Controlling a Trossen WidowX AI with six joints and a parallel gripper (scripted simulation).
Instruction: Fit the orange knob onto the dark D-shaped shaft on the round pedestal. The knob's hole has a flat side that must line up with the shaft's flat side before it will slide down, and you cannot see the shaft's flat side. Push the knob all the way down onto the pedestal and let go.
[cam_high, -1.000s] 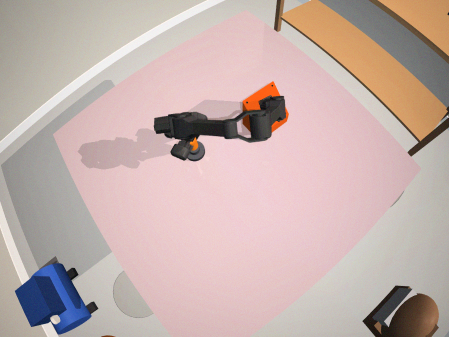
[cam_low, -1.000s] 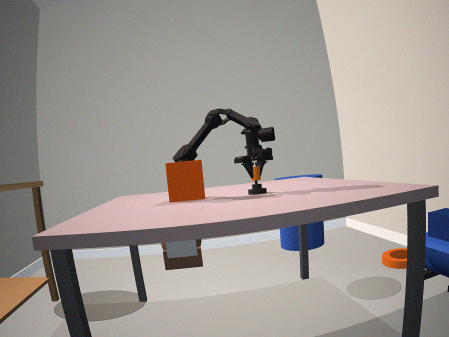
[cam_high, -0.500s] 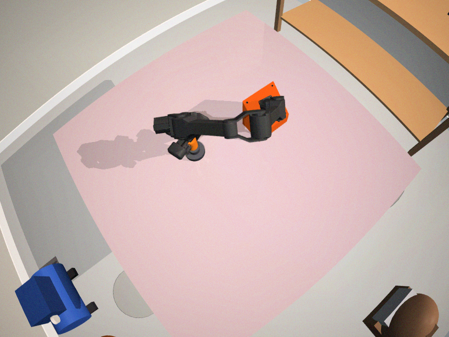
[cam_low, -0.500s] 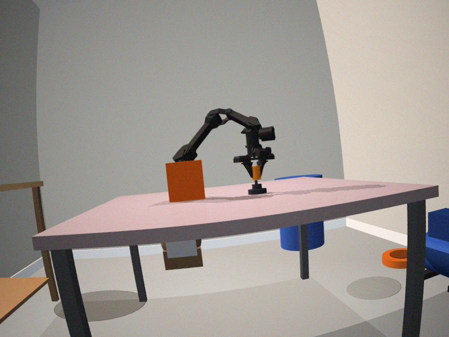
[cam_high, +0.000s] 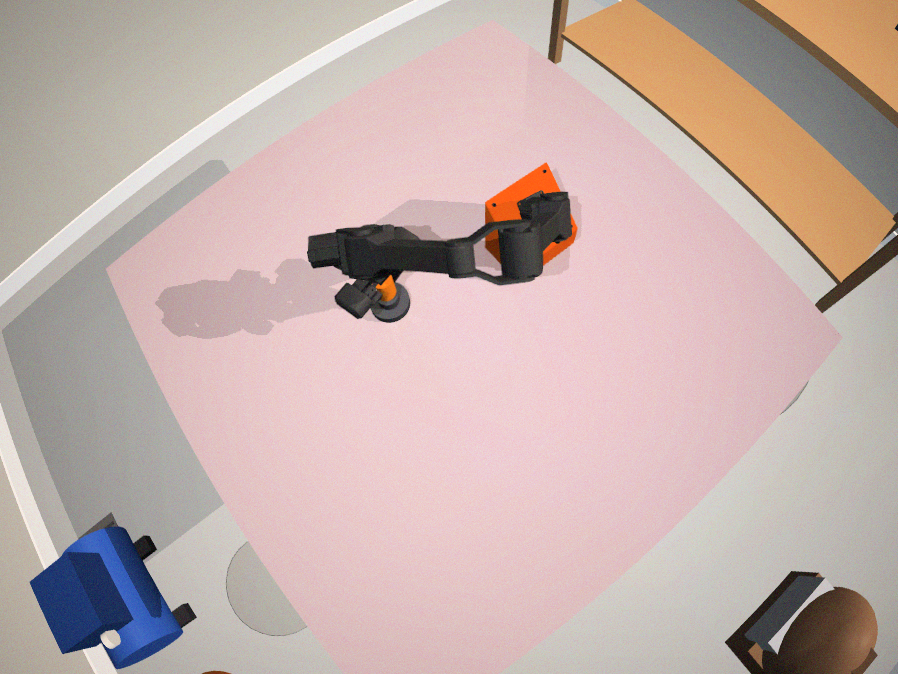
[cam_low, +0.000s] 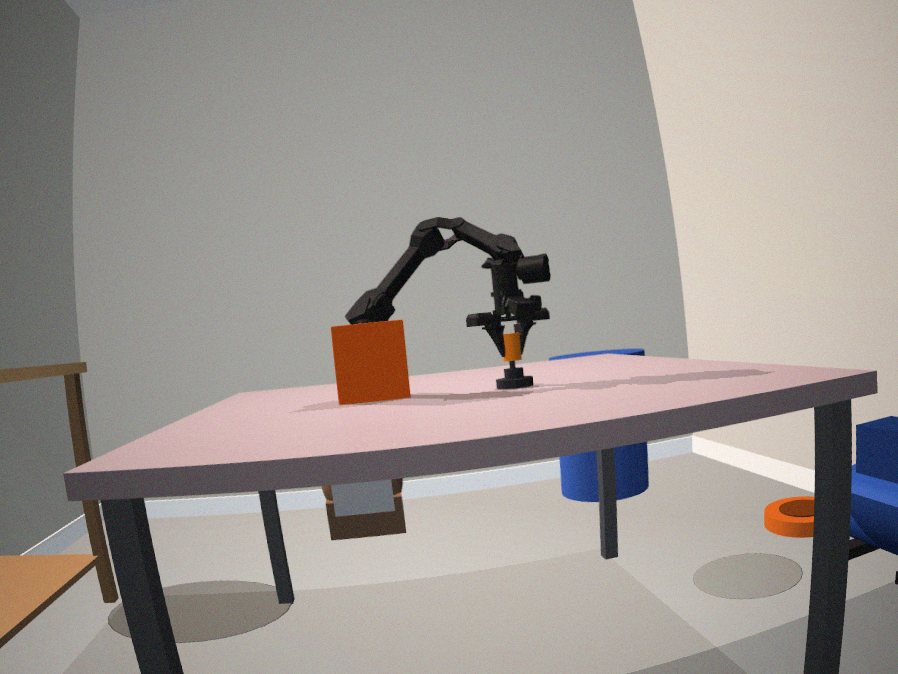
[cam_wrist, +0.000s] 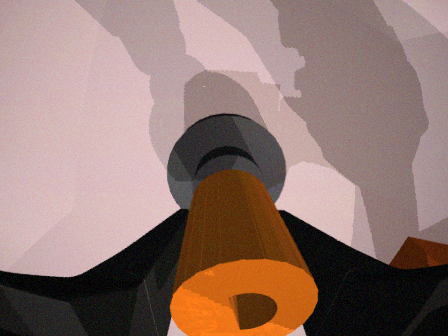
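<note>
Right now my gripper tip is 20 mm below the orange knob. Also, from my gripper tip: pedestal 40 mm below.
</note>
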